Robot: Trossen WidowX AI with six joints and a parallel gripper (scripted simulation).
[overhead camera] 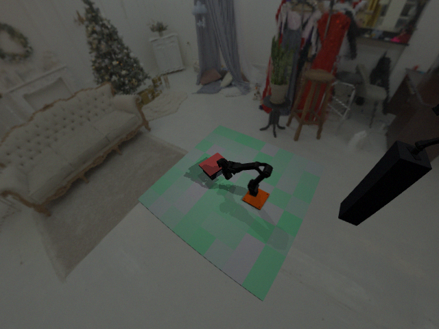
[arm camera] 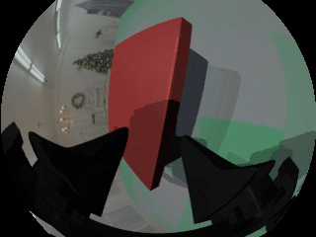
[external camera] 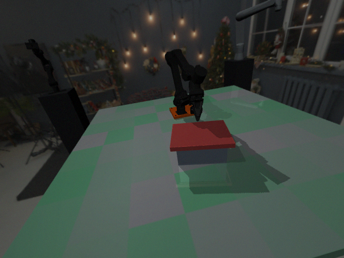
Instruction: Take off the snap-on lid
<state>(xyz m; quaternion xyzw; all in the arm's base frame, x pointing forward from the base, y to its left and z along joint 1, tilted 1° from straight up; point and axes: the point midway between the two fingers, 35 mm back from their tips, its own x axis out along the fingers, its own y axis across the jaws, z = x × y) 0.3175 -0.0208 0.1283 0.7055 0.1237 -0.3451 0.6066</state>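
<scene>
My gripper tip is now 90 mm short of the lid, 40 mm to the left of it and 20 mm above it. The rest, counted from my gripper tip: storage box 90 mm ahead, 70 mm below, 40 mm to the right.
</scene>
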